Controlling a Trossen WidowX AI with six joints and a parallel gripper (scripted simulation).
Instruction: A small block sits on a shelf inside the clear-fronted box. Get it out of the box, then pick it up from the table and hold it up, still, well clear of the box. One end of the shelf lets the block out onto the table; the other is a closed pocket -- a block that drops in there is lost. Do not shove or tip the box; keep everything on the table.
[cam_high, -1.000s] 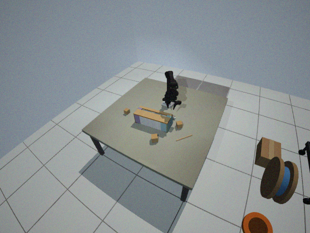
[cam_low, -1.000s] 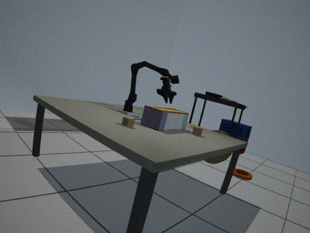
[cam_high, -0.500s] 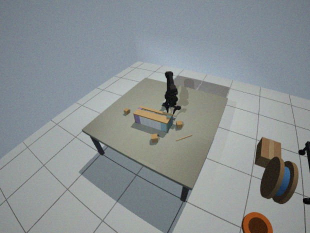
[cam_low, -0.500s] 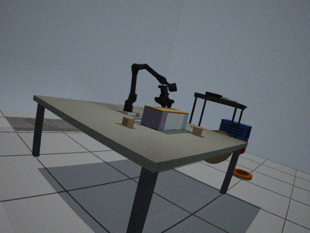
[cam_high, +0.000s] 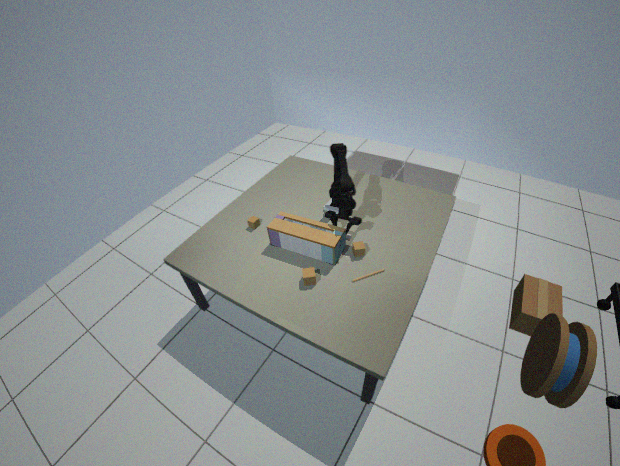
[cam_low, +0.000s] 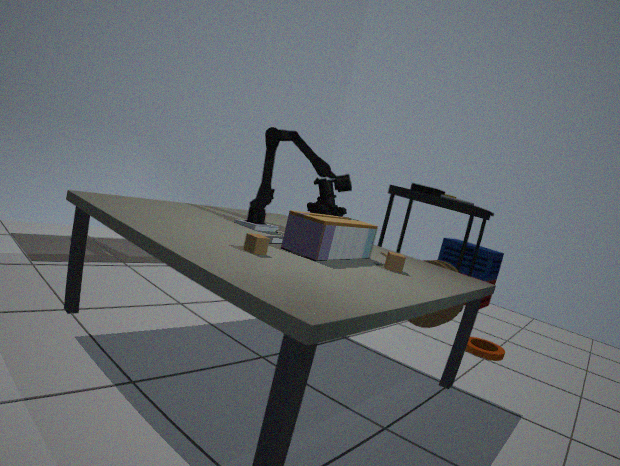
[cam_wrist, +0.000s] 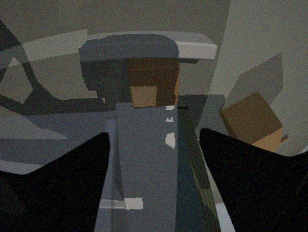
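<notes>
My gripper tip is now 40 mm above the small tan block and 20 mm past it. Also, from my gripper tip: thin wooden stick: 200 mm to the left, 190 mm ahead, 60 mm below; then box: 150 mm to the right, 50 mm ahead.
</notes>
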